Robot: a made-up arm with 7 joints.
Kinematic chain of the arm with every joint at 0, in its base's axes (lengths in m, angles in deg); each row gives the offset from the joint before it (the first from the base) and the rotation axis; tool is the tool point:
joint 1: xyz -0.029 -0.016 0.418 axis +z
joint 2: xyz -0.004 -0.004 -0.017 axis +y
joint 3: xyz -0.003 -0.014 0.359 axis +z
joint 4: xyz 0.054 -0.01 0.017 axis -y
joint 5: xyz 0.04 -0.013 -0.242 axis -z
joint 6: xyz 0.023 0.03 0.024 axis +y
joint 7: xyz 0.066 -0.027 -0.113 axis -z
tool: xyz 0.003 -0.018 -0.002
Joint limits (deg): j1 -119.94..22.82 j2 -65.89..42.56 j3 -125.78..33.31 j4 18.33..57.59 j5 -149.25..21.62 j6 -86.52..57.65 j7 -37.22..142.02
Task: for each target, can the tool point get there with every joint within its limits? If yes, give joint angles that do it. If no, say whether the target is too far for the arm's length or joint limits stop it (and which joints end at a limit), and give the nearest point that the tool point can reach.
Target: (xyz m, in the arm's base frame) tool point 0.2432 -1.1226 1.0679
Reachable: no: too far | nearest point 0.0867 -0.4865 0.6906 | short by 0.756 m
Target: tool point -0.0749 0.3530 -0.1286
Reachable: no: joint limits stop it (at a limit: joint 1, joint 2, joint 3, joint 5) | nearest point -0.1078 0.3441 0.2308 | short by 0.361 m
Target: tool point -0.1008 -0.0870 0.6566
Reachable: yes | joints -99.79 -42.16 -31.55 33.99 -105.89 -27.49 99.38
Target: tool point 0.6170 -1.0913 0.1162
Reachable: no: too far | nearest point 0.2481 -0.4772 0.3987 | short by 0.770 m
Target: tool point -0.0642 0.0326 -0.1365
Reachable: no: joint limits stop it (at a limit: joint 2, joint 3, joint 4, joint 5) | nearest point -0.1743 0.1846 0.2479 | short by 0.428 m
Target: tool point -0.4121 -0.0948 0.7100
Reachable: yes | joints -101.40 2.00 -61.03 44.38 -0.80 -40.67 28.59
